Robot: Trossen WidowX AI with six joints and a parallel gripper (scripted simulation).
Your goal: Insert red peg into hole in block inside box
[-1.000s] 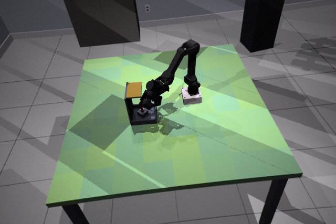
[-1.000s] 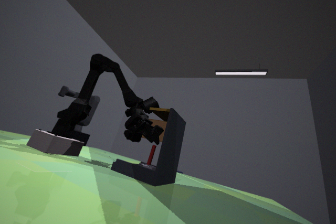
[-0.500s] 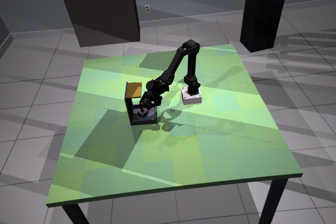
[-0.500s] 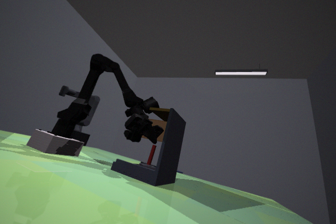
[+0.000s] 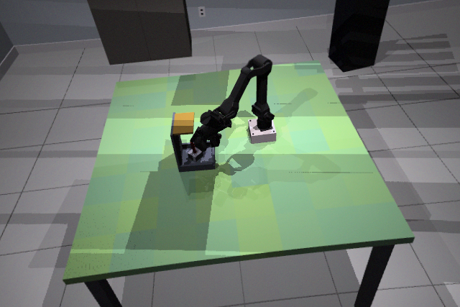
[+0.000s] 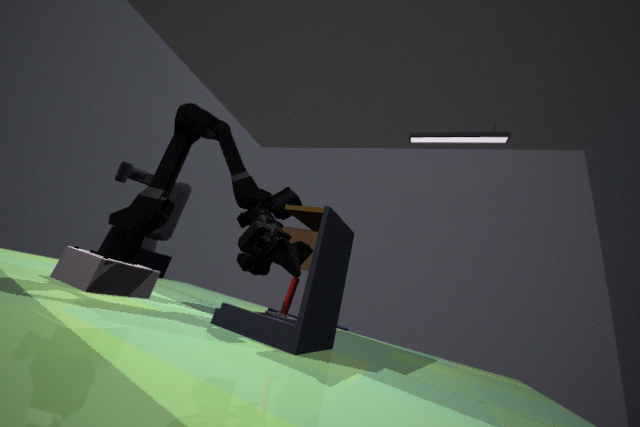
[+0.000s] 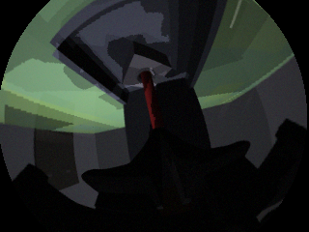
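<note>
The back wall is 60 mm ahead of my gripper tip, 10 mm to the right of it and 10 mm above it. The rest, counted from my gripper tip: orange roof 120 mm above, 10 mm ahead; red peg 40 mm below, 10 mm behind.
</note>
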